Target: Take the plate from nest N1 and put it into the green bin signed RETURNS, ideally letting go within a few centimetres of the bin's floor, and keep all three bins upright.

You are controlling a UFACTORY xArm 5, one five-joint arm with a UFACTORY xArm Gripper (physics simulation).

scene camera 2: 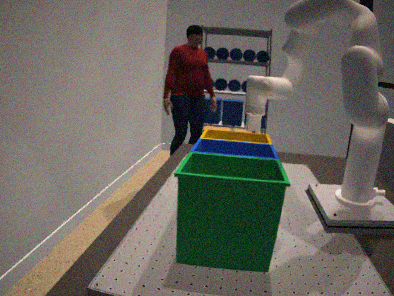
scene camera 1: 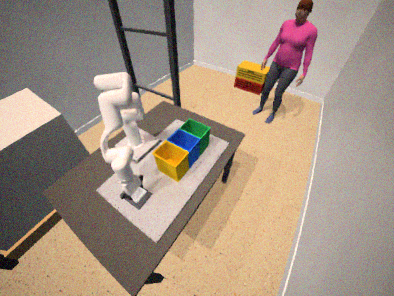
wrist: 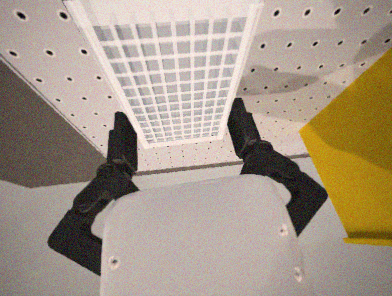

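The white grid-patterned plate [scene camera 1: 139, 194] [wrist: 172, 75] is between the two black fingers of my gripper [scene camera 1: 133, 188] [wrist: 181, 115], which is shut on it across its width. It appears slightly above the dark nest [scene camera 1: 142, 203]; the nest does not show in the wrist view. The green bin [scene camera 1: 196, 128] [scene camera 2: 230, 220] stands upright at the far end of the bin row, its sign not visible. The blue bin [scene camera 1: 184, 141] [scene camera 2: 235, 148] and the yellow bin [scene camera 1: 171, 165] [scene camera 2: 236, 136] [wrist: 355, 135] also stand upright. In scene camera 2 my gripper is hidden behind the bins.
The bins stand in a close row on the perforated light board [scene camera 1: 165, 220] [scene camera 2: 135, 245] [wrist: 285, 55]. The yellow bin is nearest my gripper, to the right in the wrist view. The arm's base [scene camera 2: 345, 217] is beside the row. A person [scene camera 1: 295, 47] [scene camera 2: 188, 75] stands beyond the table.
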